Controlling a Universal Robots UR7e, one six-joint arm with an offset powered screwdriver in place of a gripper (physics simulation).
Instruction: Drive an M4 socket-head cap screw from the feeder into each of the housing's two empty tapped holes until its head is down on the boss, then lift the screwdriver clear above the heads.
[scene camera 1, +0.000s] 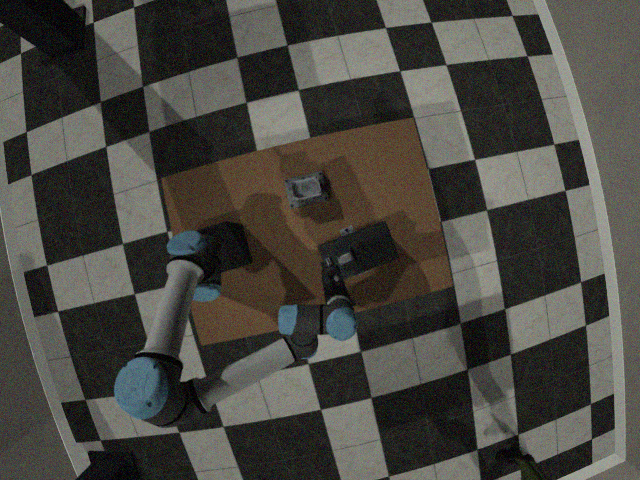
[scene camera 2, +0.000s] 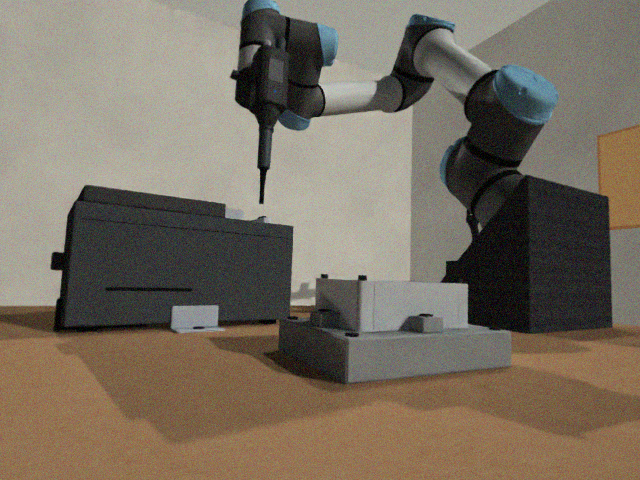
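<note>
The screw feeder (scene camera 1: 374, 245) (scene camera 2: 180, 258) is a dark box, with a small pale outlet (scene camera 2: 263, 219) on top near its end. My screwdriver (scene camera 1: 328, 266) (scene camera 2: 261, 202) points straight down, its tip a little above the outlet and apart from it. Whether a screw sits on the tip is too small and dark to tell. The pale grey housing (scene camera 1: 307, 189) (scene camera 2: 413, 304) sits on a grey fixture base (scene camera 2: 429, 356), away from the feeder. Two black screw heads (scene camera 2: 324, 276) (scene camera 2: 362, 277) show on its left end in scene camera 2. The tapped holes cannot be made out.
A small pale bracket (scene camera 1: 346, 230) (scene camera 2: 194, 317) stands beside the feeder. Dark clamps or blocks (scene camera 2: 425, 323) grip the housing's sides. The arm's black pedestal (scene camera 1: 235, 246) (scene camera 2: 563, 258) stands on the brown table (scene camera 1: 372, 149) (scene camera 2: 258, 439), to the right of the housing in scene camera 2.
</note>
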